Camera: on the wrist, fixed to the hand. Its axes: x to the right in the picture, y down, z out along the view.
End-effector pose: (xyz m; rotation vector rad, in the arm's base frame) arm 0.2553 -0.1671 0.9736 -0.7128 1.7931 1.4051
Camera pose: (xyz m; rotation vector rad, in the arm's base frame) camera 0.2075 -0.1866 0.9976 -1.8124 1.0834 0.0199
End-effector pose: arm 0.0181 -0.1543 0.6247 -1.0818 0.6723 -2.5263
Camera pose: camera -0.0061 -0.1872 0.5851 0.5010 0.3359 2.0258
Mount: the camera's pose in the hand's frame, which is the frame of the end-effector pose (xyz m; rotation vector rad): 0.0075 0.0464 -0.0321 0.2227 0.5048 -1.4766
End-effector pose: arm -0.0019 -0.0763 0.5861 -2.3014 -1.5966 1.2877
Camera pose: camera 0.0547 -0.0793 0.5804 -0.6659 -1.9725 0.3821
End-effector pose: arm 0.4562 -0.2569 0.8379 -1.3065 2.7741 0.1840
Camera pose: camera 0.4152 -0.2377 0.8725 2.6910 -1.0891 0.4968
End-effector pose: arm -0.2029 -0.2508 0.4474 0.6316 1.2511 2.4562
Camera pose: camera -0.2293 -0.2956 0.4705 -0.7402 1.3586 1.1969
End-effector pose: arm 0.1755 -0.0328 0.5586 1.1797 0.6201 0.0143
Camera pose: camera 0.1811 0.0157 0.5878 0.6761 1.8525 -1.0488
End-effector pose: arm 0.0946 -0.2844 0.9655 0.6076 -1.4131 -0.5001
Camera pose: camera 0.1257 -0.2514 0.9999 1.8046 -0.3227 -1.2122
